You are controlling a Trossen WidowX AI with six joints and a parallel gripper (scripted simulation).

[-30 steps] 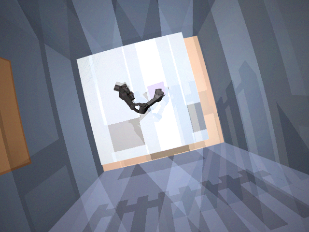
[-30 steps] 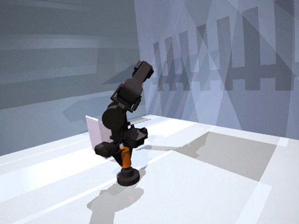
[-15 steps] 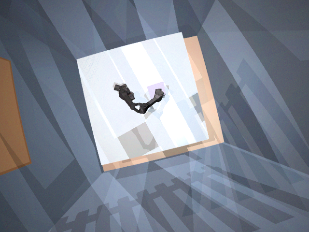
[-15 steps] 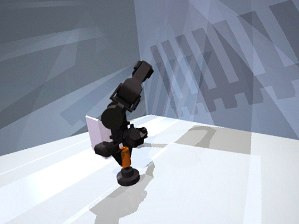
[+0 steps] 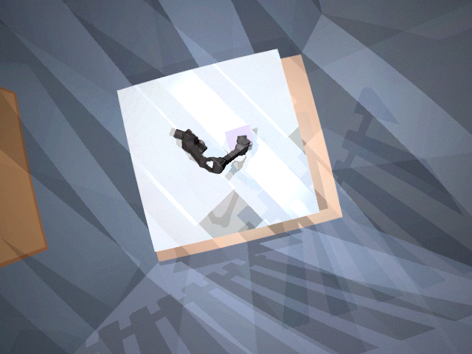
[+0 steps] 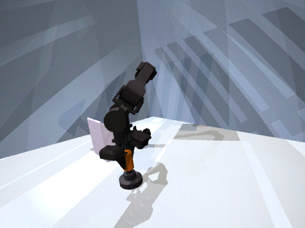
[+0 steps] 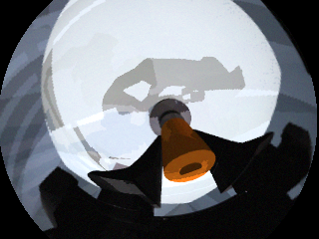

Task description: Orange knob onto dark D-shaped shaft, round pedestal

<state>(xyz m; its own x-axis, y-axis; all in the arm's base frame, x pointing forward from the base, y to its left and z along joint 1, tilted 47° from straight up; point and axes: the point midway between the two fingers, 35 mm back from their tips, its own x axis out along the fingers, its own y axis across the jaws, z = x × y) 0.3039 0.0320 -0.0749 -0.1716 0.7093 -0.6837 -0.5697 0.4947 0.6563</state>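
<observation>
The orange knob lies 2 cm above my gripper tip. Round my gripper tip: dark round pedestal (4 cm below).
</observation>
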